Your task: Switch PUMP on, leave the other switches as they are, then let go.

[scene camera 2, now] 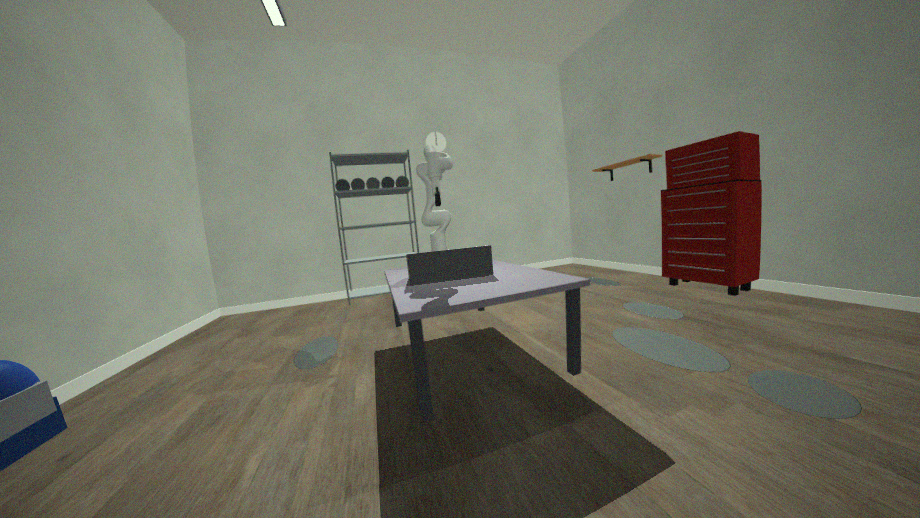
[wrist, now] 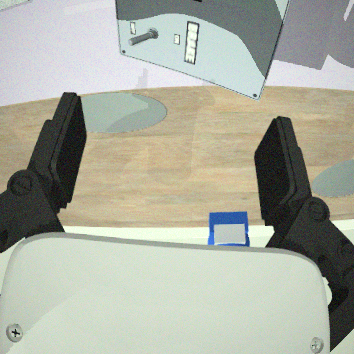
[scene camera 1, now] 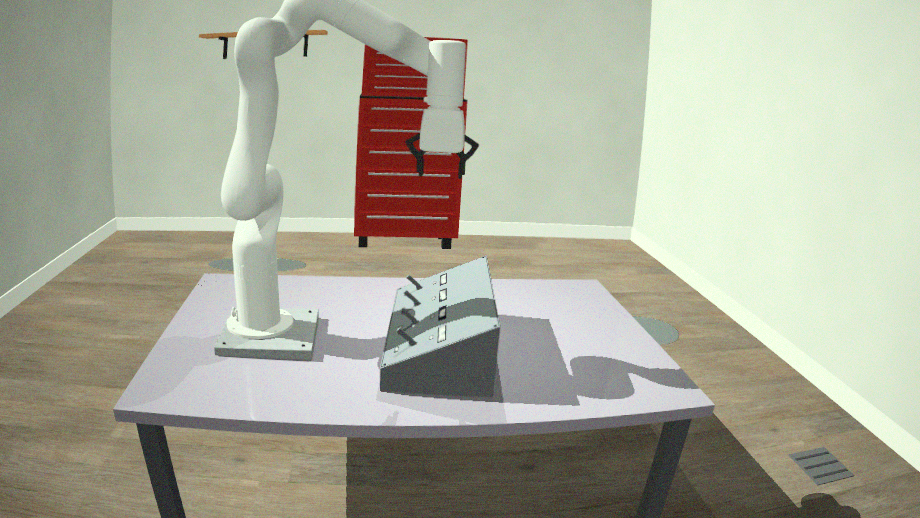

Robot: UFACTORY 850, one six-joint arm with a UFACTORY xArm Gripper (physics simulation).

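Labels:
There is a sloped switch panel here, and on that panel [wrist: 235, 52] and [scene camera 1: 473, 320] are the same spot.

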